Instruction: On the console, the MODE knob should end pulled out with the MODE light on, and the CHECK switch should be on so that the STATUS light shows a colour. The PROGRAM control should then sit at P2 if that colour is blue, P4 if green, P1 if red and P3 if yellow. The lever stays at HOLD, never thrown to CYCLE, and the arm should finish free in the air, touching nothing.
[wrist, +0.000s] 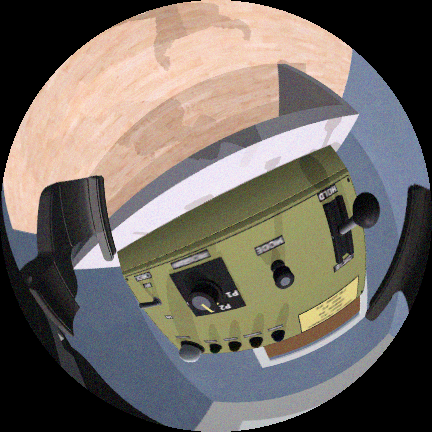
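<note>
The green console (300, 225) shows below the middle. The MODE knob (284, 277) is black; whether it is pulled out is unclear. The PROGRAM knob (202, 300) has a yellow pointer turned toward the P2 side; its exact seating is unclear. The small CHECK switch (150, 302) sits at the left; its position is hard to tell. The STATUS light (190, 351) looks grey, with no colour. Several small round lights (235, 345) beside it look dark. The black lever ball (366, 210) leans toward the HOLD end. My gripper (215, 240) is open, its fingers spread either side of the view, holding nothing.
A white and grey wall (240, 162) runs along the console's upper edge, with a dark grey end panel (310, 95) at the upper right. A pale wooden surface (100, 100) lies beyond. A yellow placard (330, 305) and a brown strip with a white border (310, 332) show at the lower right.
</note>
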